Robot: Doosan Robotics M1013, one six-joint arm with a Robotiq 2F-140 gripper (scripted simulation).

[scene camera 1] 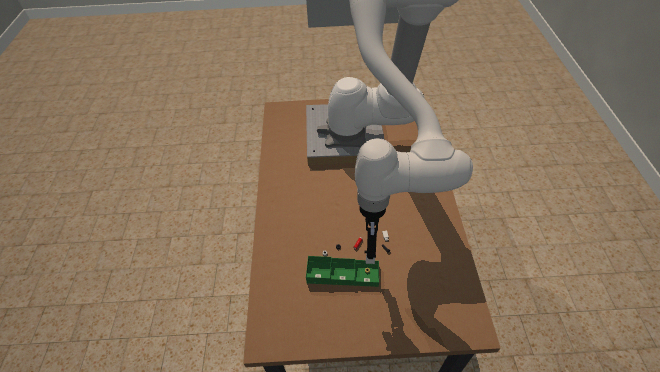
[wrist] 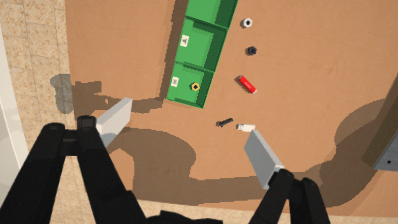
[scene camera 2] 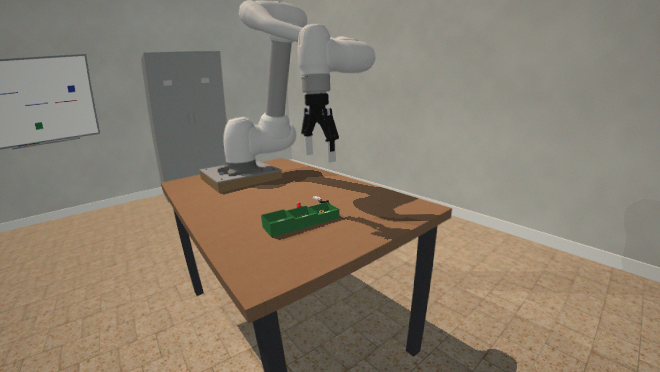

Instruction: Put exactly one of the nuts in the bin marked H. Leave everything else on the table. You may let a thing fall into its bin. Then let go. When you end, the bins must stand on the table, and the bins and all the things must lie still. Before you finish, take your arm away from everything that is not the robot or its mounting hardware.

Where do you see a green bin strip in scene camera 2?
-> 283, 221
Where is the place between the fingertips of the gripper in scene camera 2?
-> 319, 158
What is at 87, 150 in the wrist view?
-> The gripper.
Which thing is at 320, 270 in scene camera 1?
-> A green bin strip.
